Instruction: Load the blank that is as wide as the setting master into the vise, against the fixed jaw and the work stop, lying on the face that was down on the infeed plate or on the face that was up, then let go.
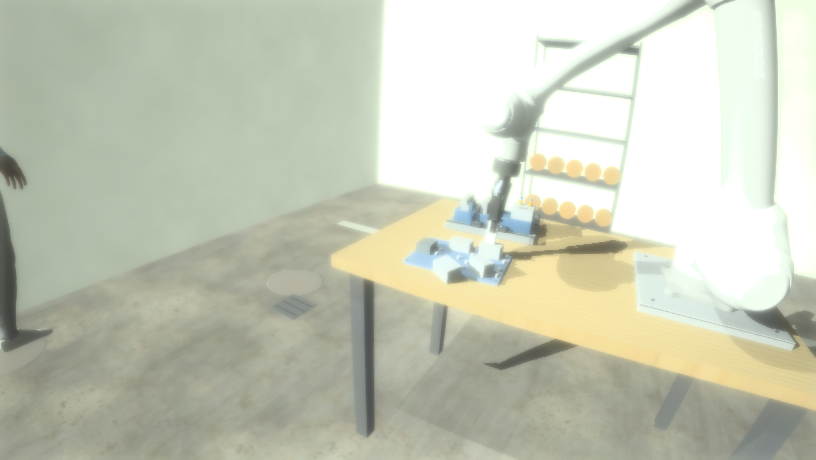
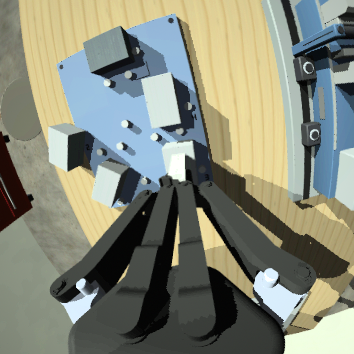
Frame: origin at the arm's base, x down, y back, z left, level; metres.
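Seen in the pictures: gripper, fingertip midpoint: (image 1: 489, 243) (image 2: 179, 163); arm's base, link origin: (image 1: 694, 289).
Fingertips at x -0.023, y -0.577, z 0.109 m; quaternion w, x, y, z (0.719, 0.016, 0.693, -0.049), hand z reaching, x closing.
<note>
Offsets run from my fingertips to a thing's middle. Level surfaces: height alone.
My gripper (image 1: 490, 235) (image 2: 179, 163) is shut, its pale fingertips together with nothing between them. It points down over a pale block {dx +0.018, dy +0.007, dz +0.000 m} (image 1: 492, 251) (image 2: 179, 148) at one corner of the blue infeed plate {dx +0.040, dy -0.056, dz +0.064 m} (image 1: 416, 260) (image 2: 92, 102); whether the tips touch it I cannot tell. A second pale block {dx +0.021, dy -0.078, dz +0.013 m} (image 1: 460, 244) (image 2: 161, 100) lies beside it along the plate's vise side. Two more, one {dx +0.021, dy -0.041, dz +0.177 m} (image 1: 446, 269) (image 2: 66, 146) tilted past the plate's edge and another {dx +0.018, dy +0.025, dz +0.113 m} (image 1: 481, 266) (image 2: 109, 182), lie opposite. A darker grey block {dx +0.024, dy -0.156, dz +0.076 m} (image 1: 426, 246) (image 2: 106, 51) is at the far end. The blue vise {dx -0.005, dy -0.073, dz -0.246 m} (image 1: 521, 221) (image 2: 324, 150) stands behind the plate.
Small upright pins {dx +0.033, dy -0.057, dz +0.073 m} (image 2: 126, 124) stand on the plate among the blocks. The wooden table {dx +0.045 m} (image 1: 571, 302) (image 2: 240, 90) carries the arm's base plate (image 1: 657, 302) at the right. A shelf rack (image 1: 630, 108) stands behind. A dark red object (image 2: 11, 185) shows beyond the table; a person's hand (image 1: 12, 172) shows far left.
</note>
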